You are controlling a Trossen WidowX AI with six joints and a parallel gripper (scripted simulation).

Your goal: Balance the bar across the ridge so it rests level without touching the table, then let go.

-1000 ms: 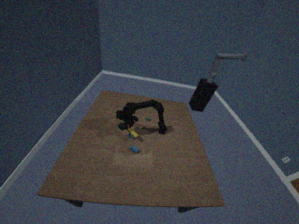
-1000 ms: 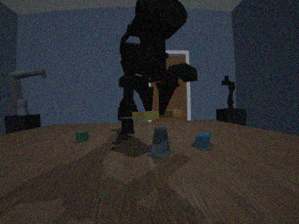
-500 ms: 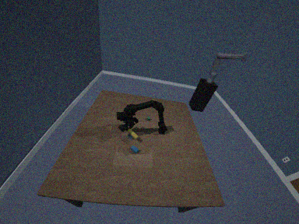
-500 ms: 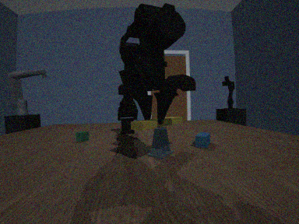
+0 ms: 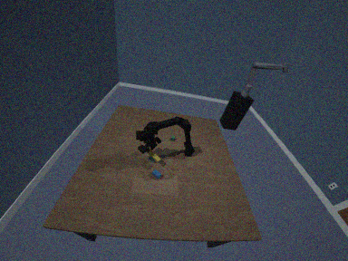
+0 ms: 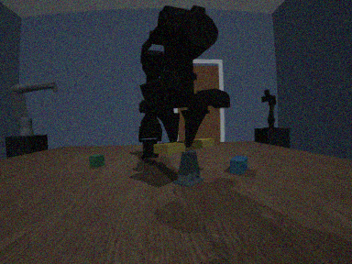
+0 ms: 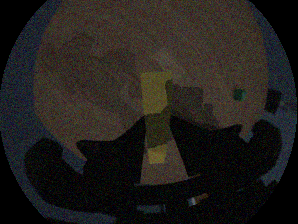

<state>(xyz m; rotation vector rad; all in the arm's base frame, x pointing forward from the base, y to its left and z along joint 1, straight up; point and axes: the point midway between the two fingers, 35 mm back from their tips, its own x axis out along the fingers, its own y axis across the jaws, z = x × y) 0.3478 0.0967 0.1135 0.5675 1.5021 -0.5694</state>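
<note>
The yellow bar is 20 mm behind my gripper tip and 20 mm to the left of it. Round my gripper tip: blue cube (80 mm behind, 160 mm to the left, 60 mm below); then dark green block (200 mm behind, 260 mm to the right, 60 mm below).
</note>
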